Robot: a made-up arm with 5 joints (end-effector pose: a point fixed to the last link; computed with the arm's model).
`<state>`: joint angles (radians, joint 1 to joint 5).
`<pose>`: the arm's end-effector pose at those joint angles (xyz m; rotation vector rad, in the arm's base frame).
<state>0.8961 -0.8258 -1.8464 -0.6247 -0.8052</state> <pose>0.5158 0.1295 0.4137 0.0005 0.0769 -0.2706</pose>
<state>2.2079 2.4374 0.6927 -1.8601 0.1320</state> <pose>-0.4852 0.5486 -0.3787 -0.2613 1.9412 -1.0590</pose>
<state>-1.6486 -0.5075 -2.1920 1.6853 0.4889</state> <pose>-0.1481 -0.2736 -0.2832 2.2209 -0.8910 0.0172</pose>
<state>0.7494 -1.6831 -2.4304 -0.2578 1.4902</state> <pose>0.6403 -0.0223 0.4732 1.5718 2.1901 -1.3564</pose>
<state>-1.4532 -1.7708 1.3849 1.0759 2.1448</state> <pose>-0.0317 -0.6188 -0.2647 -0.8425 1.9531 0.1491</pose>
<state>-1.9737 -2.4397 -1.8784 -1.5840 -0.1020</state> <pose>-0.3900 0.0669 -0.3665 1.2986 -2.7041 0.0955</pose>
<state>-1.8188 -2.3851 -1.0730 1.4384 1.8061</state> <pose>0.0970 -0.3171 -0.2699 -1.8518 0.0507 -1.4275</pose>
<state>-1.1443 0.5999 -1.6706 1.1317 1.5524</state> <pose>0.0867 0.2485 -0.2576 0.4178 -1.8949 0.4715</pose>
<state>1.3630 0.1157 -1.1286 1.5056 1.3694</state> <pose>0.3504 0.0731 0.2865 1.0870 0.9714 -0.9943</pose>
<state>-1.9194 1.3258 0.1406 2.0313 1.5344</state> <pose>-0.2597 0.4134 -0.1921 -0.5492 -0.7033 1.7767</pose>
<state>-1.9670 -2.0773 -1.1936 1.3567 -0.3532</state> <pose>0.1576 -0.2260 -0.4109 -2.4892 -0.3939 1.1798</pose>
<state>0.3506 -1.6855 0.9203 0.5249 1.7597</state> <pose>0.2500 -0.7144 0.0236 -0.9104 0.1694 -0.8868</pose>
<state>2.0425 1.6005 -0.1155 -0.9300 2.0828</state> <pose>0.1129 0.2865 -0.1802 -1.4285 -0.6308 0.9599</pose>
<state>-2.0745 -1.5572 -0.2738 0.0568 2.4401</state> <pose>-0.1248 -0.1871 0.2501 1.6060 -1.1924 0.5811</pose>
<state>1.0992 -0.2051 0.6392 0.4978 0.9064</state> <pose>0.6486 0.0476 0.0438 0.3338 -0.8609 -0.2554</pose>
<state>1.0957 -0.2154 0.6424 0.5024 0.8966</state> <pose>0.6490 0.0400 0.0444 0.3286 -0.8725 -0.2643</pose>
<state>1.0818 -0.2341 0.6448 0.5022 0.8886</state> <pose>0.6494 0.0277 0.0365 0.3102 -0.8730 -0.2783</pose>
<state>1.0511 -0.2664 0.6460 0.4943 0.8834</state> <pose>0.6493 0.0078 0.0151 0.2700 -0.8552 -0.3000</pose>
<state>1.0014 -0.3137 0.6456 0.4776 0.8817</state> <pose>0.6463 -0.0209 -0.0213 0.2051 -0.8154 -0.3280</pose>
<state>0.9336 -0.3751 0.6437 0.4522 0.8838</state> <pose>0.6372 -0.0581 -0.0712 0.1160 -0.7527 -0.3587</pose>
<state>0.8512 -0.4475 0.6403 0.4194 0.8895</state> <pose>0.6186 -0.1024 -0.1301 0.0071 -0.6692 -0.3872</pose>
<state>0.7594 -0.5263 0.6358 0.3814 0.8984</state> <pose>0.5888 -0.1514 -0.1917 -0.1143 -0.5694 -0.4089</pose>
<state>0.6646 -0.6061 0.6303 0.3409 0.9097</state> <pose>0.5487 -0.2017 -0.2490 -0.2394 -0.4603 -0.4215</pose>
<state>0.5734 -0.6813 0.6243 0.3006 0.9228</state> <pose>0.5023 -0.2496 -0.2970 -0.3590 -0.3501 -0.4245</pose>
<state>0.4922 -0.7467 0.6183 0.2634 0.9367</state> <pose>0.4554 -0.2916 -0.3329 -0.4645 -0.2475 -0.4203</pose>
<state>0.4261 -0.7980 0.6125 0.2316 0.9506</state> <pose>0.4138 -0.3247 -0.3574 -0.5489 -0.1595 -0.4123</pose>
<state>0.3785 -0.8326 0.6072 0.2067 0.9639</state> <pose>0.3818 -0.3472 -0.3731 -0.6082 -0.0909 -0.4041</pose>
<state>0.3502 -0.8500 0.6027 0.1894 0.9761</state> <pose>0.3613 -0.3589 -0.3831 -0.6414 -0.0437 -0.3982</pose>
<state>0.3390 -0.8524 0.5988 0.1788 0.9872</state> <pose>0.3516 -0.3612 -0.3896 -0.6519 -0.0155 -0.3954</pose>
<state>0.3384 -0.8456 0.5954 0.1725 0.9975</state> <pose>0.3488 -0.3577 -0.3943 -0.6484 0.0006 -0.3946</pose>
